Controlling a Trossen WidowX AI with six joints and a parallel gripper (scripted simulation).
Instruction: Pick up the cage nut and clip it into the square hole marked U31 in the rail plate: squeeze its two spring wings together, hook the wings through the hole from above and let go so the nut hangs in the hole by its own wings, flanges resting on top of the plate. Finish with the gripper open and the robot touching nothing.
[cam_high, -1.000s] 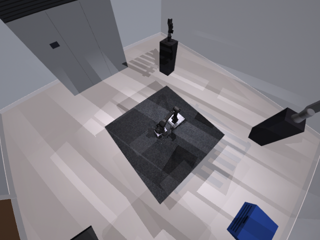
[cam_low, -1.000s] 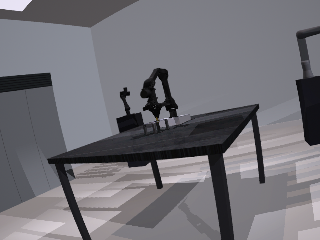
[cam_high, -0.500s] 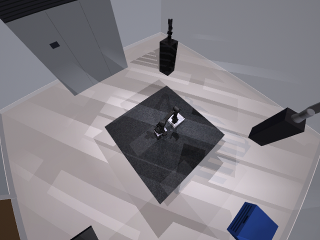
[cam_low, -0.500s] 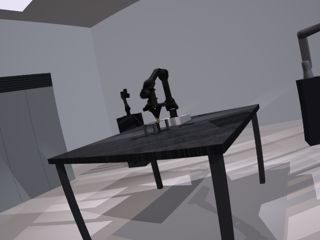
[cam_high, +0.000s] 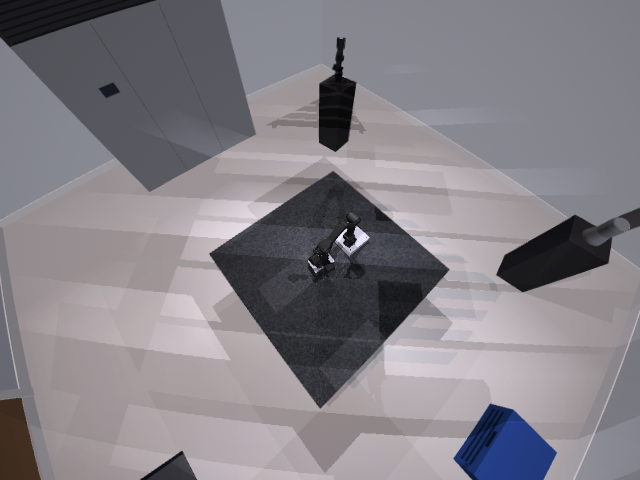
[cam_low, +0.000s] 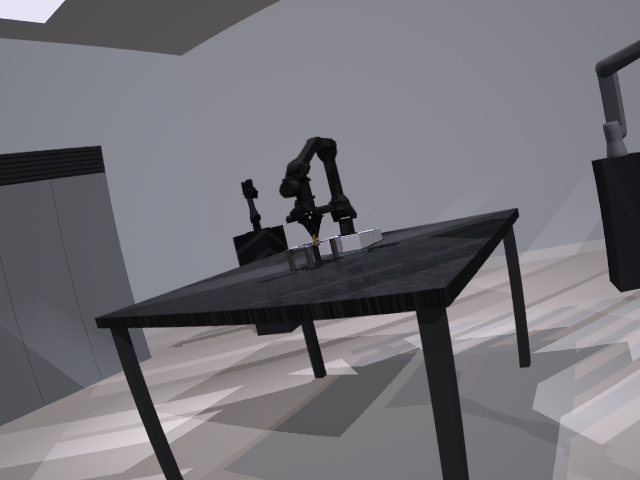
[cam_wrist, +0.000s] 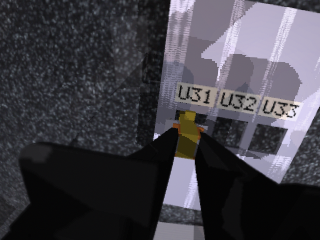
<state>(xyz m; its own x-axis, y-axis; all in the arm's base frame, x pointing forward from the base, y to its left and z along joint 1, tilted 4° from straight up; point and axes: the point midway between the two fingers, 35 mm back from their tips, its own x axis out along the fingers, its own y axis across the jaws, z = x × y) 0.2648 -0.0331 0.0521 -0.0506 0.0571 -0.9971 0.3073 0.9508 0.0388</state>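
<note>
The yellow cage nut is 1 cm below my gripper tip.
</note>
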